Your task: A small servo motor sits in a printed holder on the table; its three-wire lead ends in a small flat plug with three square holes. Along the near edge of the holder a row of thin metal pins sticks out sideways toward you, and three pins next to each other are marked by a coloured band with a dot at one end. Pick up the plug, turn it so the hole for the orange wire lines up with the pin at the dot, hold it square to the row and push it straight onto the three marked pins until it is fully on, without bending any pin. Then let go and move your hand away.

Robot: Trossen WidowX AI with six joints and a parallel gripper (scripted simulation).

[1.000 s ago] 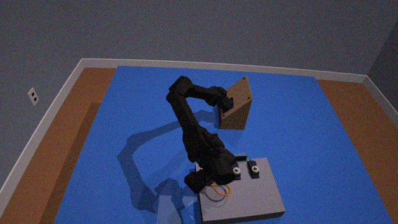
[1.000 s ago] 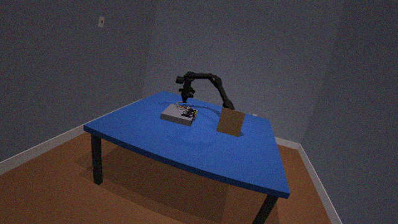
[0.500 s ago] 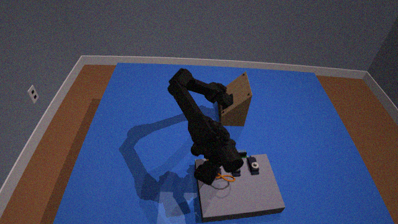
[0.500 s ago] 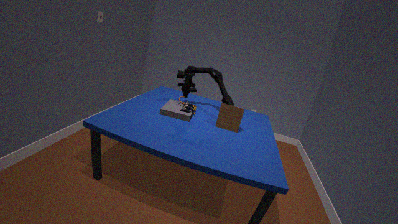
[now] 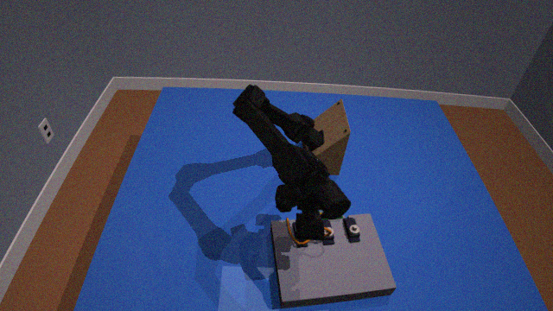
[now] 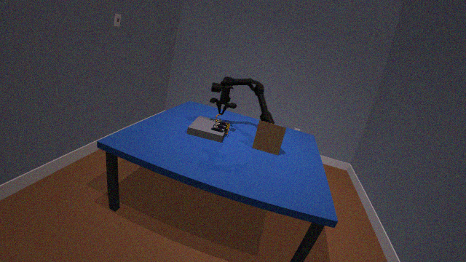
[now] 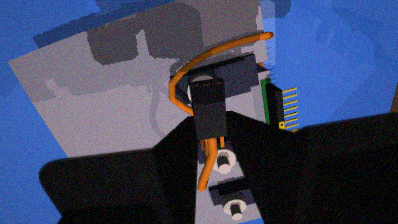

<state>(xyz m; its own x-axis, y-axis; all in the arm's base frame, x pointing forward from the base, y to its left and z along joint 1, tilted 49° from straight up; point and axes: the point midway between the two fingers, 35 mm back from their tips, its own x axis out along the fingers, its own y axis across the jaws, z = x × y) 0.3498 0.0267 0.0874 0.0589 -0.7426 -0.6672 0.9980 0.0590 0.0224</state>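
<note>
The yellow band lies 7 cm behind my gripper tip, 5 cm below it and 4 cm to the left of it. From my gripper tip the other things lie so: grey holder 10 cm below, 9 cm to the left, 8 cm ahead; then pin strip 8 cm behind, 6 cm to the left, 6 cm below.
</note>
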